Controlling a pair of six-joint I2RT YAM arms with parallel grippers.
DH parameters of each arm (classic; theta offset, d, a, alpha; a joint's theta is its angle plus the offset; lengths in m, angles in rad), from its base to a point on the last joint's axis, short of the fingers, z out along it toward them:
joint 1: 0 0.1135 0.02 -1.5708
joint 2: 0 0 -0.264 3.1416
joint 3: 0.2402 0 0.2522 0
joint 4: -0.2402 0 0.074 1.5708
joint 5: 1.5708 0 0 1.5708
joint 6: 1.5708 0.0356 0 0
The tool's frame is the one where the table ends.
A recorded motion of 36 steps. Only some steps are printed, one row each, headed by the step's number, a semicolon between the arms.
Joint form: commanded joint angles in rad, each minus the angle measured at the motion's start. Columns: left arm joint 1, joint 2, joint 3, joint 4, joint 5, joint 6; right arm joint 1, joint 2, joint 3, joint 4, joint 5, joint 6.
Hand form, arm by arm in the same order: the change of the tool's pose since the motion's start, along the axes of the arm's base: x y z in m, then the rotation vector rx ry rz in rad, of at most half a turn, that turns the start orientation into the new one. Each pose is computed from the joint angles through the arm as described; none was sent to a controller.
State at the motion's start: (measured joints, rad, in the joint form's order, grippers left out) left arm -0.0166 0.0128 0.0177 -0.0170 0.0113 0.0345; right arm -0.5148 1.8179 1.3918 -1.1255 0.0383 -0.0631
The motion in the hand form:
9: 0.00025 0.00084 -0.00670 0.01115 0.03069 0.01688; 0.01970 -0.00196 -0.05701 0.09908 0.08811 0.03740
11: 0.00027 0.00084 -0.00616 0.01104 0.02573 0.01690; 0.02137 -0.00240 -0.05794 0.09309 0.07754 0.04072
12: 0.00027 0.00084 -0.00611 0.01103 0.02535 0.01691; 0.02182 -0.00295 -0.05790 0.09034 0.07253 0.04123
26: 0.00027 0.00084 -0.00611 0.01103 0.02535 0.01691; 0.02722 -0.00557 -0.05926 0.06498 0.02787 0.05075
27: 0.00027 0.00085 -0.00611 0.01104 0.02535 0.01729; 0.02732 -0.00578 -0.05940 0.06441 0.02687 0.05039
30: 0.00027 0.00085 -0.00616 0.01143 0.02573 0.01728; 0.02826 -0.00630 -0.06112 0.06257 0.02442 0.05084
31: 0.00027 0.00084 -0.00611 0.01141 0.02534 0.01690; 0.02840 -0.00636 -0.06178 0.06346 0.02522 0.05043
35: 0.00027 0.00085 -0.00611 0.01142 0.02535 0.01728; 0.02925 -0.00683 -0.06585 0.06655 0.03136 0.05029
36: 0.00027 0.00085 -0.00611 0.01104 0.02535 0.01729; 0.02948 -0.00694 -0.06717 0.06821 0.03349 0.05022
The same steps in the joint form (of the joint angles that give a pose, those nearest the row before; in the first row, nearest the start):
9: 0.0031 -0.0073 -0.0130 -0.0252 -0.0141 0.0103; 0.0183 0.1755 0.0008 0.0500 -0.0431 -0.0210
11: 0.0031 -0.0073 -0.0130 -0.0203 -0.0140 0.0103; 0.0195 0.1778 0.0008 0.0645 -0.0431 -0.0229
12: 0.0031 -0.0073 -0.0129 -0.0199 -0.0141 0.0103; 0.0187 0.1778 0.0012 0.0698 -0.0431 -0.0240
26: 0.0031 -0.0073 -0.0129 -0.0199 -0.0141 0.0103; 0.0194 0.1804 0.0008 0.1244 -0.0431 -0.0317
27: 0.0031 -0.0073 -0.0129 -0.0199 -0.0145 0.0103; 0.0191 0.1808 0.0008 0.1259 -0.0431 -0.0317
30: 0.0031 -0.0073 -0.0130 -0.0203 -0.0145 0.0107; 0.0191 0.1858 0.0008 0.1339 -0.0427 -0.0320
31: 0.0031 -0.0073 -0.0129 -0.0199 -0.0141 0.0107; 0.0191 0.1877 0.0007 0.1347 -0.0431 -0.0317
35: 0.0031 -0.0073 -0.0129 -0.0199 -0.0145 0.0107; 0.0191 0.1995 0.0008 0.1396 -0.0427 -0.0317
36: 0.0031 -0.0073 -0.0129 -0.0199 -0.0145 0.0103; 0.0191 0.2033 0.0008 0.1408 -0.0431 -0.0316

